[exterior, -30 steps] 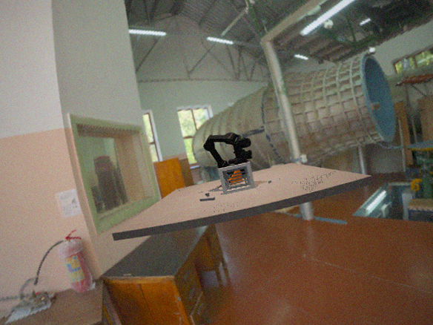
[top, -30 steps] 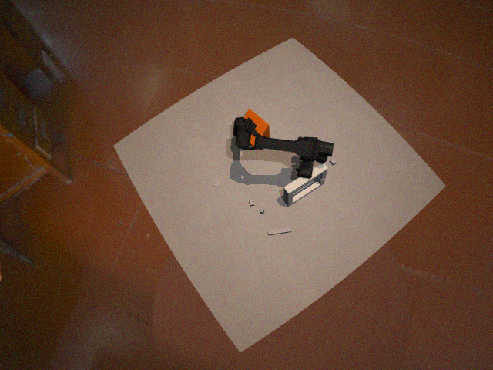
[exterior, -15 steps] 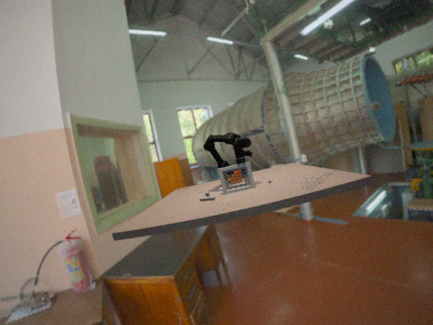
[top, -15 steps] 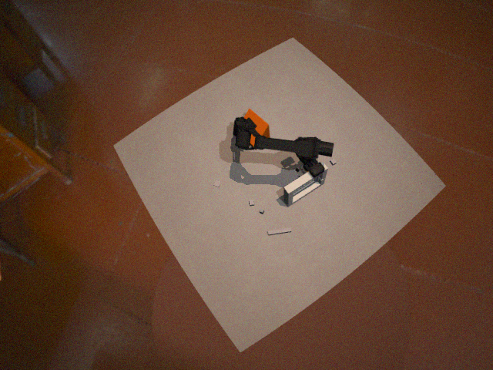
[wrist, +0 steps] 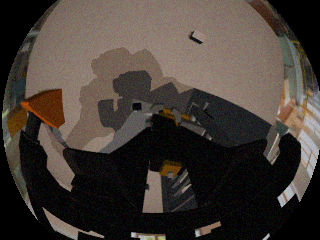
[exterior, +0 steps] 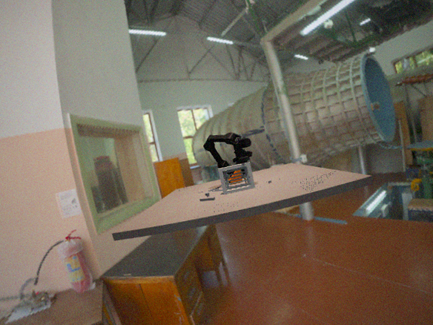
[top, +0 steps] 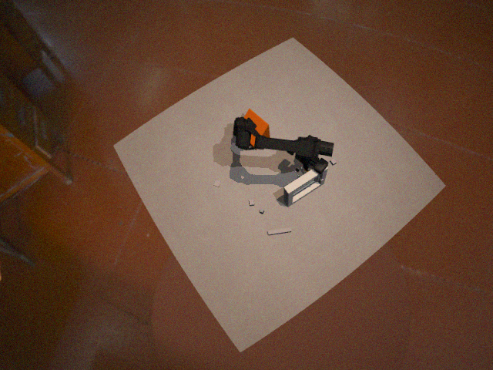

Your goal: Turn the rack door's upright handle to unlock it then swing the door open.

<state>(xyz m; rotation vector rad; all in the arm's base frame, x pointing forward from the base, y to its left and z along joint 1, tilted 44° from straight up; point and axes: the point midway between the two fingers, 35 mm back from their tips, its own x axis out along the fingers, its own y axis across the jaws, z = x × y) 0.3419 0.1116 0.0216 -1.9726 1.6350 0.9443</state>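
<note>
The door handle is 20 mm below my gripper tip and 10 mm to the right of it. Also, from my gripper tip: thin rod 270 mm to the right, 140 mm ahead, 100 mm below.
</note>
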